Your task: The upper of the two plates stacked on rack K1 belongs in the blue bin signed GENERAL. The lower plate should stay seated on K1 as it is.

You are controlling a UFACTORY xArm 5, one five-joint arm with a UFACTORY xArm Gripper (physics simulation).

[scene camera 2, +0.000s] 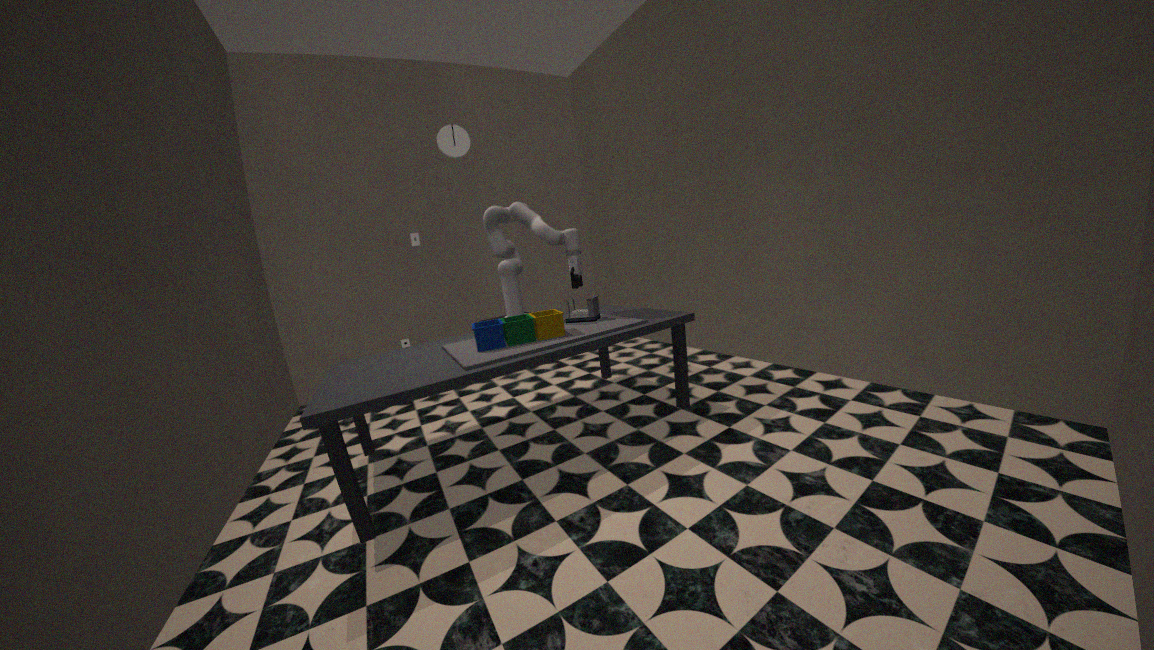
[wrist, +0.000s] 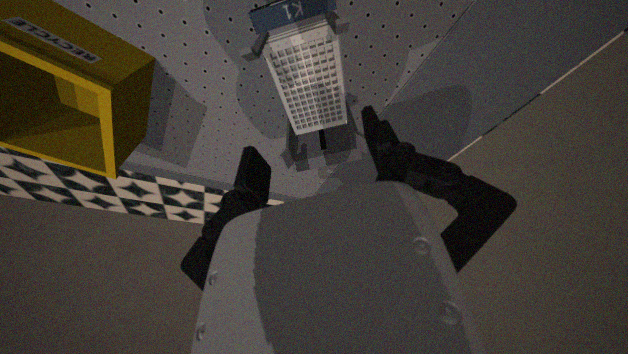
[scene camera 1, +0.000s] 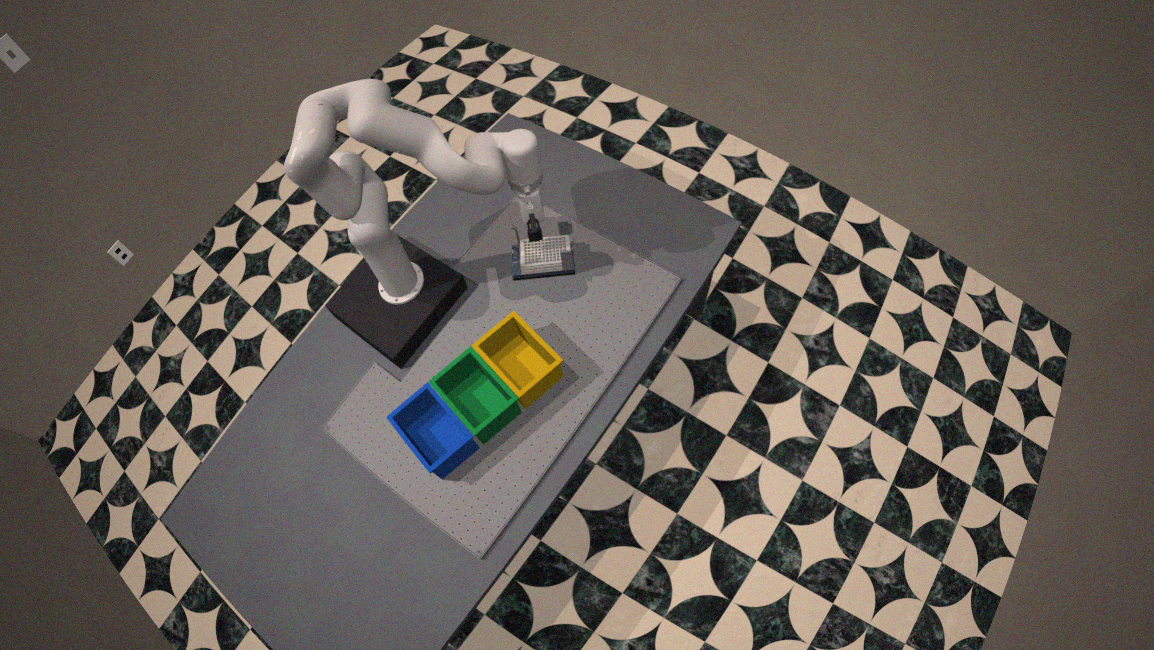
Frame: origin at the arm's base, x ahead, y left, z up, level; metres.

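Where they show: gripper, fingertip midpoint: [scene camera 2: 577, 287] [wrist: 309, 141] [scene camera 1: 533, 224]; arm's base, link origin: [scene camera 1: 401, 283].
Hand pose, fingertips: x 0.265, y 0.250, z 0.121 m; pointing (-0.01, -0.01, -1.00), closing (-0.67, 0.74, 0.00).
Observation:
Things, the pixels of their top centre, and the offset from my fingertips. Level surfaces: height alone.
- upper plate, top centre: [wrist: 311, 91] [scene camera 1: 545, 250] [scene camera 2: 583, 310] dx +0.011, dy +0.013, dz -0.121 m
- rack K1, top centre: [wrist: 313, 114] [scene camera 1: 539, 235] [scene camera 2: 581, 297] dx +0.006, dy +0.009, dz -0.053 m
- green bin, top centre: [scene camera 1: 472, 389] [scene camera 2: 516, 318] dx +0.089, dy -0.394, dz -0.073 m
- perforated board, surface height: dz -0.173 m
The upper plate [scene camera 1: 546, 248] [wrist: 312, 85], pale with a grid of wells, lies flat on top of the stack on rack K1 [scene camera 1: 545, 276] [scene camera 2: 583, 320] [wrist: 292, 16]. The lower plate is mostly hidden under it; layered edges show at the label end in the wrist view. My gripper [scene camera 1: 534, 237] [scene camera 2: 576, 285] [wrist: 309, 141] is open and empty, pointing down above the rack, with a gap between fingertips and plates. The blue bin [scene camera 1: 436, 436] [scene camera 2: 489, 335] stands at the far end of the bin row from the rack; its sign cannot be read here.
The green bin [scene camera 1: 476, 395] [scene camera 2: 519, 329] stands between the blue bin and the yellow bin [scene camera 1: 520, 355] [scene camera 2: 549, 324] [wrist: 75, 55], which is signed RECYCLE and is nearest the rack. Grey uprights rise at the rack's edges. The arm's black base [scene camera 1: 367, 310] stands beside the perforated board [scene camera 1: 484, 516].

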